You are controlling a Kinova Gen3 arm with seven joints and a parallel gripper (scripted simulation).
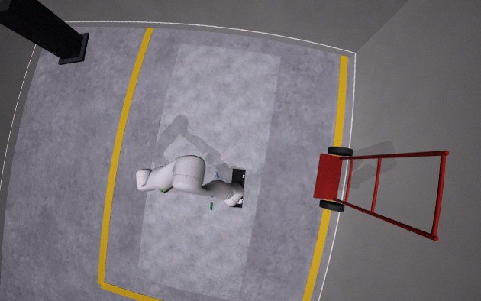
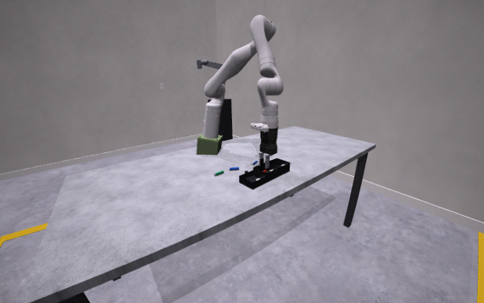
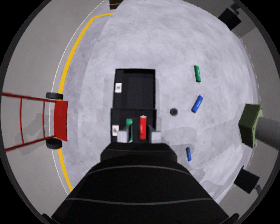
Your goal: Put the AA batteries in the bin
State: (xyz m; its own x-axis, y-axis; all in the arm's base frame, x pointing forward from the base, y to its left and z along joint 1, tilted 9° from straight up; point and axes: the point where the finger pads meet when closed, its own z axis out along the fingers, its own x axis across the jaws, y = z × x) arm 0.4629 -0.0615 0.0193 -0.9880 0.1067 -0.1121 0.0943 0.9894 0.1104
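My gripper is now 4 cm above the black bin and 1 cm short of it. Round my hand: small dark thing 8 cm behind, 6 cm below, 3 cm to the right; red battery 5 cm below, 1 cm behind.
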